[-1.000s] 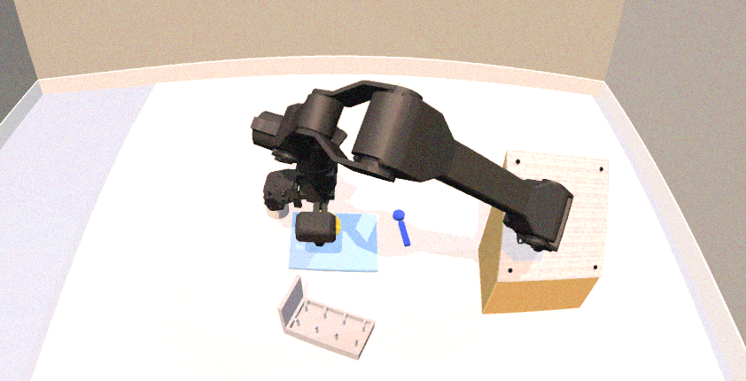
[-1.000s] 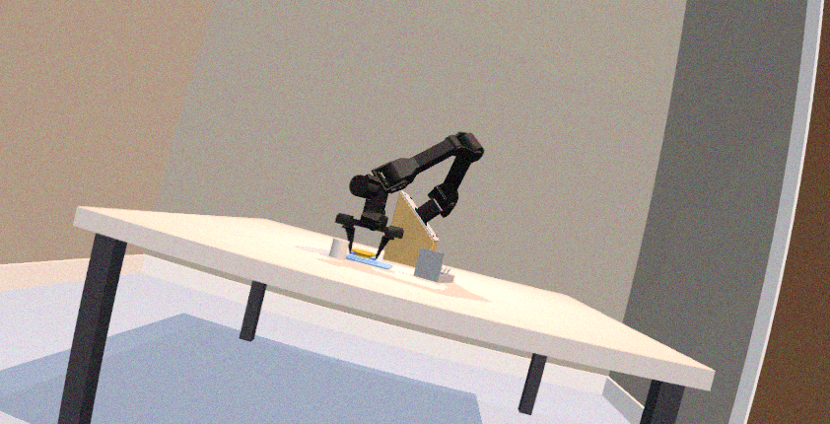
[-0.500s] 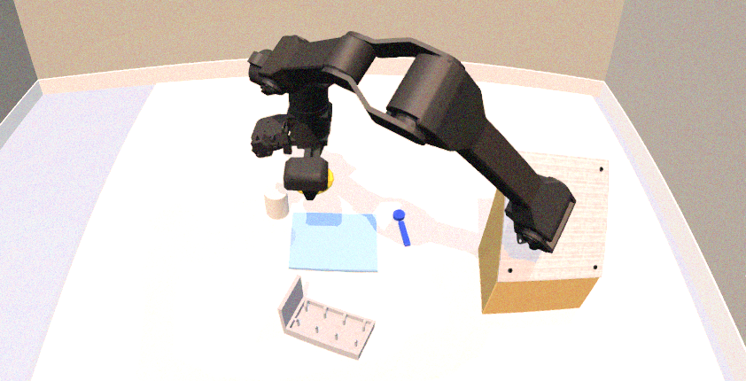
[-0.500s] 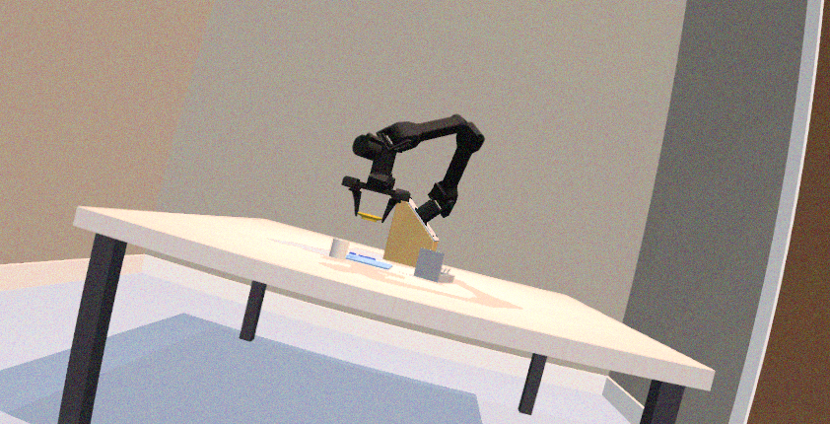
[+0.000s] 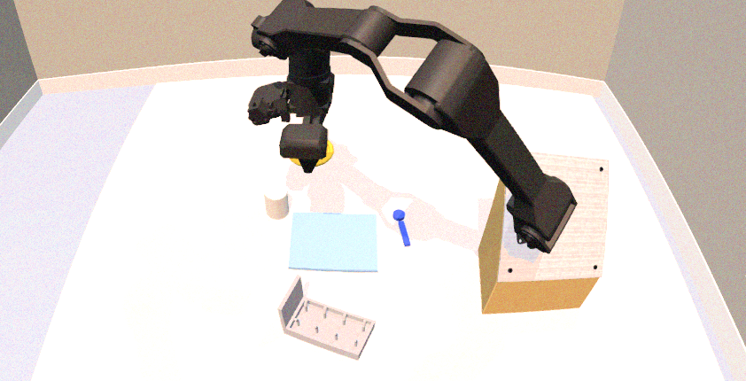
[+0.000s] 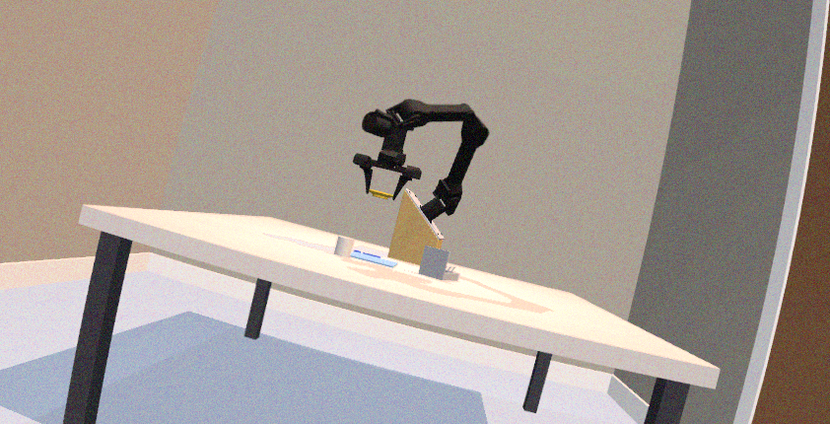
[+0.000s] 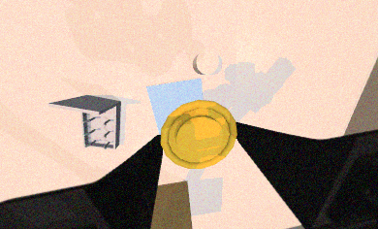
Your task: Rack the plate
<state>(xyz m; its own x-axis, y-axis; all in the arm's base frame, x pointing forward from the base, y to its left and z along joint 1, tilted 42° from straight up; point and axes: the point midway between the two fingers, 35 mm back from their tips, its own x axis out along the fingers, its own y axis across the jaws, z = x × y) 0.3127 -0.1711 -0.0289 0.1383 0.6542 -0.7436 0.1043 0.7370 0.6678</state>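
The grey dish rack lies 1 cm behind my gripper tip, 21 cm to the left of it and 15 cm below it. The rest, counted from my gripper tip: yellow plate 1 cm above; white cup 7 cm ahead, 6 cm to the right, 15 cm below; light blue mat 3 cm behind, 2 cm to the left, 17 cm below.
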